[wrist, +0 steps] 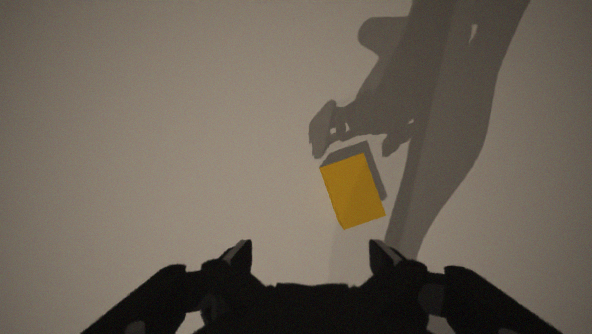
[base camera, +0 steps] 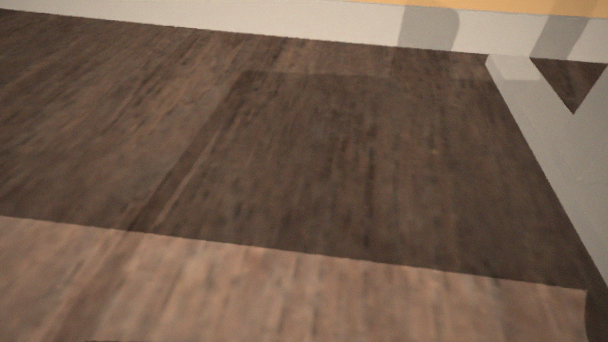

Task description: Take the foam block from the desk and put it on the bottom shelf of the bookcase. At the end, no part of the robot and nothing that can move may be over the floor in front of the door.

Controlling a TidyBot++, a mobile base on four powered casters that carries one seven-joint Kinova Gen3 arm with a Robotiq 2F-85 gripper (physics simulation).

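Places are measured from the arm's base along level axes (x ahead, y up, z right), in centimetres.
Pixels of known places: gripper, between the fingertips: (wrist: 309, 253).
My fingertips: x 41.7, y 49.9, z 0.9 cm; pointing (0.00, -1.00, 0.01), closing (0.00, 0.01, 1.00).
Note:
For each thing: its top centre in the pictures, then the offset to it from my fingertips. "spot": a spot on its surface instead. Level surfaces: height alone.
- yellow foam block, centre of its top: (wrist: 353, 191) dx +3.2, dy -13.0, dz +6.4 cm
- pale desk top, height of its surface: dy -17.5 cm
- white desk leg, a spot on its surface: (base camera: 560, 150) spot: dx +8.9, dy -86.5, dz +35.6 cm
- dark wood floor, height of its surface: dy -89.5 cm
The yellow foam block (wrist: 352, 191) lies on the pale desk top (wrist: 150, 125) in the wrist view, right of centre and turned a little. My gripper (wrist: 309, 253) is open and stands above the desk. Its fingertips are at the bottom of the wrist view, and the block shows beyond them, nearer the right fingertip. The block does not touch either finger. The bookcase does not show in either view.
The arm's shadow falls on the desk around the block. In the base view, a white desk leg (base camera: 560, 150) stands at the right on the dark wood floor (base camera: 300, 150). A pale baseboard (base camera: 300, 22) runs below an orange wall (base camera: 500, 5).

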